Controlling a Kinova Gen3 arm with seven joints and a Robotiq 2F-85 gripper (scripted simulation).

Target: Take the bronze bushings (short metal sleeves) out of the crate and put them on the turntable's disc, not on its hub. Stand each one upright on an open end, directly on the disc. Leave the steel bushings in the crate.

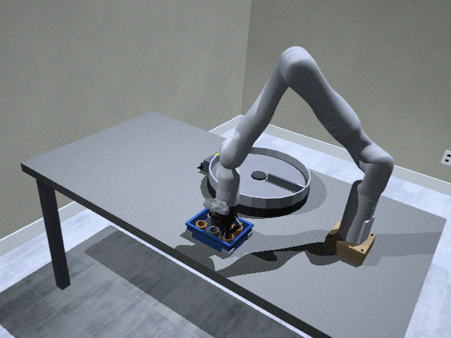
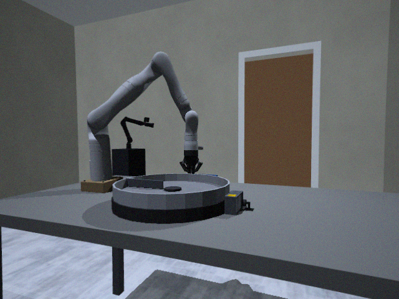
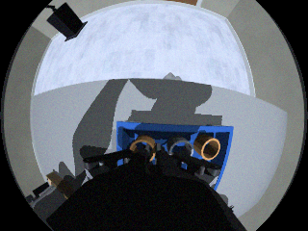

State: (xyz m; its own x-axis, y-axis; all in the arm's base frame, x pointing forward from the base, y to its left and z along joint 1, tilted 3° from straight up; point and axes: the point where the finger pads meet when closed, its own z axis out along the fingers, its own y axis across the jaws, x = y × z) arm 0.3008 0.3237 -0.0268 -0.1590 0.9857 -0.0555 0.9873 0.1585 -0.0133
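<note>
Now: hand 16 cm short of the turntable disc, 37 cm to the left of it and 1 cm below it.
</note>
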